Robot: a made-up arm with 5 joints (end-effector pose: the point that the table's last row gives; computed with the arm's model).
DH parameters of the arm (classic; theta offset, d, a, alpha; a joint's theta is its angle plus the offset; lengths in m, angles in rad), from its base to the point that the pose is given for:
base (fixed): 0.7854 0 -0.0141 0
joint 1: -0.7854 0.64 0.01 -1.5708
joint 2: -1.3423 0 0.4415 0
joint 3: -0.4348 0 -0.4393 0
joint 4: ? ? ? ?
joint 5: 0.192 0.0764 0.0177 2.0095
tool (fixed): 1.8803 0.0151 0 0
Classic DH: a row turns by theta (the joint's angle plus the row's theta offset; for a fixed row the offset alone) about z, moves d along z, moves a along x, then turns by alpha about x.
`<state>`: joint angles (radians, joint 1 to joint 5).
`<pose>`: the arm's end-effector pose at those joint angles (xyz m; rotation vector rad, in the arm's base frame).
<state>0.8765 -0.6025 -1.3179 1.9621 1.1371</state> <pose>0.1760 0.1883 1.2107 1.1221 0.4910 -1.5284</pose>
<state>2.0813 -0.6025 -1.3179 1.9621 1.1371</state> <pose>-0.1285 0.2347 1.2107 0.5820 0.9367 -0.4627</pose>
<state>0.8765 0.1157 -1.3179 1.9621 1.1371</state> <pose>0.3750 0.4273 0.8977 0.3449 0.3362 -1.7814</pose>
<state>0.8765 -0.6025 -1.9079 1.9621 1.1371</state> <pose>0.0735 0.0651 1.4189 1.7188 0.5895 -1.1902</pose>
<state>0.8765 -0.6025 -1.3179 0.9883 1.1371</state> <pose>0.2003 0.2175 1.2832 2.0765 0.6369 -0.9055</pose>
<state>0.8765 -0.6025 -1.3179 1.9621 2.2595</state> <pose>0.1843 0.2106 1.2098 1.4938 -0.2760 -2.4290</pose>
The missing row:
joint 4: -1.3645 -0.03 -0.07 1.5708
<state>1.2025 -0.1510 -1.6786 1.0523 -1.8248</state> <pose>0.2304 0.4828 1.2868 -0.2202 0.3296 1.5304</pose>
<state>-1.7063 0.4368 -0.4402 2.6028 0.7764</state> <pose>-0.0729 -0.3003 0.5925 0.2423 -1.6582 1.1684</pose>
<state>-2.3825 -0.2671 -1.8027 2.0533 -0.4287</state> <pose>-0.3216 -0.2403 1.2969 -1.4136 0.6914 2.4668</pose>
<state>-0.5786 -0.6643 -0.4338 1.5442 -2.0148</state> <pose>0.2142 -0.2086 0.8236 0.5868 1.4520 0.0522</pose>
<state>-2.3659 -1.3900 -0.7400 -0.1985 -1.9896</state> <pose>0.0215 0.0828 1.2316 -1.4368 -0.0518 -1.7950</pose>
